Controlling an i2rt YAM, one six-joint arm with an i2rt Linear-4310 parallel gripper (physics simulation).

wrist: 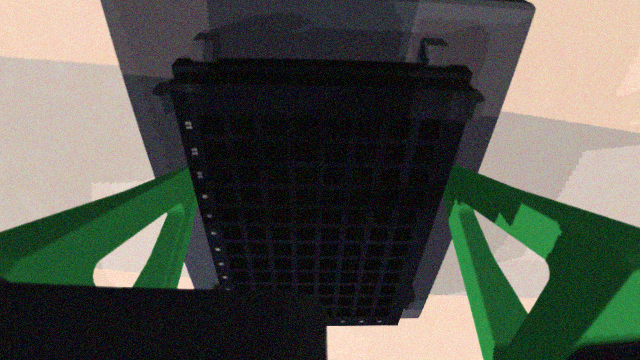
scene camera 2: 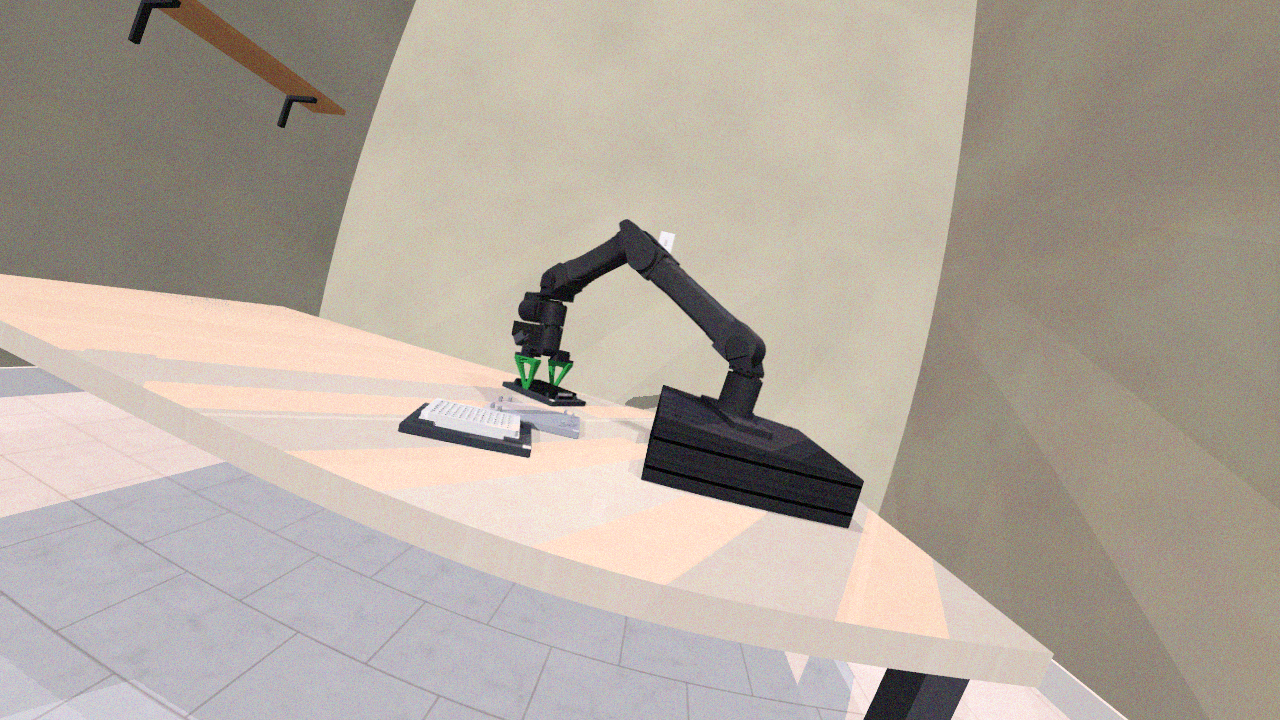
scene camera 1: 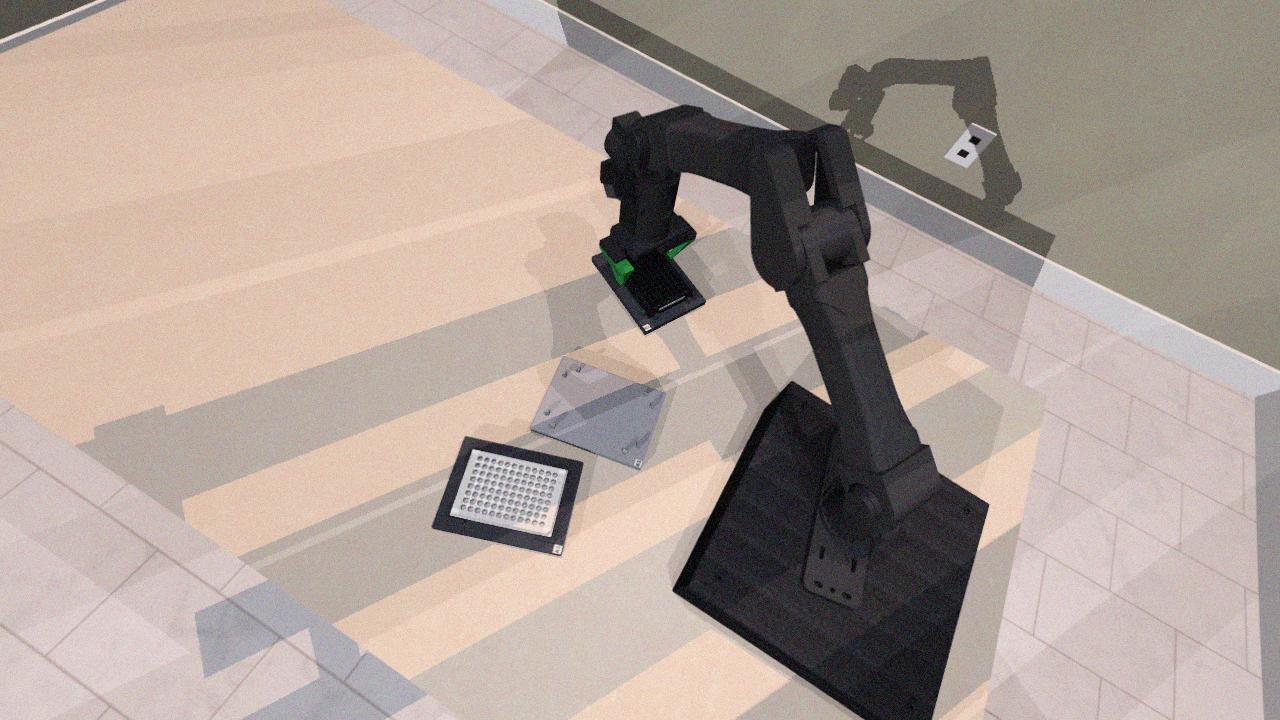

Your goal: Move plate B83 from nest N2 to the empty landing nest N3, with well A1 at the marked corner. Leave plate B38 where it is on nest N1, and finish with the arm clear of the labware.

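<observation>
A black well plate sits on a dark nest. My gripper is open, pointing down, with one green finger at each long side of this plate. Whether the fingertips touch it is unclear. In the wrist view, row numbers run along its left edge. A white well plate sits on another dark nest. Between them lies the empty grey nest with small raised posts. The plate and nest labels are too small to read.
The arm's black base block stands to the right of the nests. The arm arches over the table from it. The table's near edge runs across the second scene view, and a wooden shelf hangs at its upper left.
</observation>
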